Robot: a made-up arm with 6 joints.
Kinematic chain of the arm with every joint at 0, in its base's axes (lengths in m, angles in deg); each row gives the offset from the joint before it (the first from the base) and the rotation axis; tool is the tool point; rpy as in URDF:
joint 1: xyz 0 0 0.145 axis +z
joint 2: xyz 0 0 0 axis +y
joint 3: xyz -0.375 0 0.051 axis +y
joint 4: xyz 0.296 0 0.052 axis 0.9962 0 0.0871
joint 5: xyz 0 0 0 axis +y
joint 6: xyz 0.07 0 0.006 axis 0.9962 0 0.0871
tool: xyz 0 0 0 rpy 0 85 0
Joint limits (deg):
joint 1: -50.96..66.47
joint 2: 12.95..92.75
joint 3: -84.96..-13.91
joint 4: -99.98..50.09
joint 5: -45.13..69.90
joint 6: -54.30..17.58
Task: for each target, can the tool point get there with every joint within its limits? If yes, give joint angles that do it. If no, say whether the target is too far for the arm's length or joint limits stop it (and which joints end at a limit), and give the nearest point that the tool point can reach.
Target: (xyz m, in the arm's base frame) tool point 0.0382 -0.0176 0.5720
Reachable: yes | joints -25.16 33.65 -52.38 -4.37 -3.88 11.06
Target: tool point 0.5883 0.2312 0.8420
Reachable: no: too far | nearest point 0.3767 0.1480 0.5913 | short by 0.338 m
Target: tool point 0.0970 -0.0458 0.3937
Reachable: yes | joints 9.07 42.21 -27.15 -82.09 60.31 -25.14
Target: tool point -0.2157 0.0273 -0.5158
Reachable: no: joint limits stop it (at a limit: joint 1, joint 2, joint 3) | nearest point 0.0461 0.1509 0.1720 | short by 0.746 m
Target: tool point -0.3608 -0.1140 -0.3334
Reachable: no: joint limits stop it (at a limit: joint 1, joint 2, joint 3) | nearest point 0.0668 -0.1354 0.1827 | short by 0.671 m
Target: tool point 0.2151 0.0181 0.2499
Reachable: yes | joints 8.29 78.11 -24.11 -31.23 20.91 -36.16
